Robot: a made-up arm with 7 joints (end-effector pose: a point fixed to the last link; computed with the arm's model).
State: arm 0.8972 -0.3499 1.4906 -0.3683 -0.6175 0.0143 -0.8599
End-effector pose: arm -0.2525 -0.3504 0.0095 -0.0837 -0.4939 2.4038
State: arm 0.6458 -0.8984 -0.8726 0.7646 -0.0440 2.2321 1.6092
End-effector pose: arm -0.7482 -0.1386 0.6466 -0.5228 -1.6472 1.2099
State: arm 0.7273 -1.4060 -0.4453 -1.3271 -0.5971 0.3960 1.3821
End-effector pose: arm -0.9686 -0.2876 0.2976 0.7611 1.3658 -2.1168
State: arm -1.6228 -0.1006 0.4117 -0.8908 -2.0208 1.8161 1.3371
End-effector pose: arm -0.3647 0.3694 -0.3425 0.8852 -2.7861 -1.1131
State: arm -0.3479 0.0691 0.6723 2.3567 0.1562 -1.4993 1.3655
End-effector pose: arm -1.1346 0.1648 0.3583 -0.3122 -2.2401 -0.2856
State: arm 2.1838 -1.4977 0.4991 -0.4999 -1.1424 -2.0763 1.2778
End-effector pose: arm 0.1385 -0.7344 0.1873 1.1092 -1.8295 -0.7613
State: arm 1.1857 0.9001 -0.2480 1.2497 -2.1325 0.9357 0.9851
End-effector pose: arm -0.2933 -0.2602 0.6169 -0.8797 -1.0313 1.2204
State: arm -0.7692 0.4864 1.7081 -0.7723 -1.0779 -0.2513 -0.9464
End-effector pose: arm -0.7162 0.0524 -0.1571 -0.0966 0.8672 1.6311
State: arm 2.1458 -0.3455 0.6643 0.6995 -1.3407 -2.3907 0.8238
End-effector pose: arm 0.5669 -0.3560 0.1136 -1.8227 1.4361 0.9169
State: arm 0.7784 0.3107 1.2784 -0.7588 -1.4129 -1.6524 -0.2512
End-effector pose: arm -0.3604 -0.6691 0.0830 0.3395 -2.5074 -1.3486
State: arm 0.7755 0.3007 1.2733 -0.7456 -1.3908 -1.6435 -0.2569
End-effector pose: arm -0.3635 -0.6669 0.0816 0.3324 -2.5217 -1.3947
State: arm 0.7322 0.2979 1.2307 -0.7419 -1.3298 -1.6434 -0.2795
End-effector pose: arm -0.4040 -0.6653 0.0866 0.2275 -2.6135 -1.4716
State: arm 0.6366 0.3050 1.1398 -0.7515 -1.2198 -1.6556 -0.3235
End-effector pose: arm -0.4972 -0.6547 0.0973 0.0217 2.6760 1.5103
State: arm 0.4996 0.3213 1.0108 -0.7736 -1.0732 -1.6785 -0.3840
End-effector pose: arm -0.6362 -0.6134 0.1054 0.3464 2.4239 1.3505
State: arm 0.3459 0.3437 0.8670 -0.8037 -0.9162 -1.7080 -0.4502
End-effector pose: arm -0.7880 -0.5256 0.1014 0.6397 2.1215 1.1521
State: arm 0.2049 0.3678 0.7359 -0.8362 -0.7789 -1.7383 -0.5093
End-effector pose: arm -0.9094 -0.4071 0.0844 0.8540 1.8319 0.9610
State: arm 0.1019 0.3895 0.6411 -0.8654 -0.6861 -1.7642 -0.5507
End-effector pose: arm -0.9799 -0.3010 0.0646 0.9853 1.6203 0.8200
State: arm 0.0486 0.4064 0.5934 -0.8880 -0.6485 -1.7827 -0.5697
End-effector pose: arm -1.0089 -0.2418 0.0532 1.0538 1.5208 0.7501
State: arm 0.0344 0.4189 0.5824 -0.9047 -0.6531 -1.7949 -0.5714
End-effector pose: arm -1.0160 -0.2271 0.0517 1.0858 1.5124 0.7361
